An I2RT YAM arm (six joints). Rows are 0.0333 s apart.
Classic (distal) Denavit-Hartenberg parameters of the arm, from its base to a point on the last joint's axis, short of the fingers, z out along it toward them. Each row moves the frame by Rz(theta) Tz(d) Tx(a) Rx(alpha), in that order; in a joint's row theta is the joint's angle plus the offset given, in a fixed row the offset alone. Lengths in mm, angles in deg.
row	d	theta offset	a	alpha
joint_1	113.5	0	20	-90
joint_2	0	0	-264	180
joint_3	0	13.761	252.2	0
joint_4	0	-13.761	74	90
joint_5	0	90	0	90
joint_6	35.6	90	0	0
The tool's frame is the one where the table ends.
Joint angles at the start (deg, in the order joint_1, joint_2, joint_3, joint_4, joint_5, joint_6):
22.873 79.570 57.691 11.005 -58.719 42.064
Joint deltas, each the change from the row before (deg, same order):
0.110 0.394 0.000 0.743 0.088 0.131
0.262 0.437 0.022 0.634 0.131 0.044
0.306 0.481 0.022 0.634 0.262 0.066
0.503 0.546 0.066 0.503 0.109 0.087
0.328 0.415 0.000 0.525 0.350 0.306
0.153 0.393 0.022 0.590 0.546 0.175
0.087 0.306 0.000 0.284 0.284 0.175
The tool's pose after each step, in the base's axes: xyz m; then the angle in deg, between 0 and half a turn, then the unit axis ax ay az. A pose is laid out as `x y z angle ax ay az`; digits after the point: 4 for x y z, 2 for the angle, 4 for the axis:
0.2776 0.1507 0.3192 149.05 -0.2041 0.7402 0.6407
0.2786 0.1527 0.3181 148.99 -0.2058 0.7392 0.6412
0.2797 0.1549 0.3167 148.93 -0.2066 0.7388 0.6415
0.2803 0.1582 0.3151 149.22 -0.2086 0.7377 0.6421
0.2811 0.1605 0.3137 149.31 -0.2072 0.7379 0.6423
0.2824 0.1618 0.3126 149.00 -0.2051 0.7388 0.6419
0.2834 0.1627 0.3114 149.00 -0.2029 0.7398 0.6415

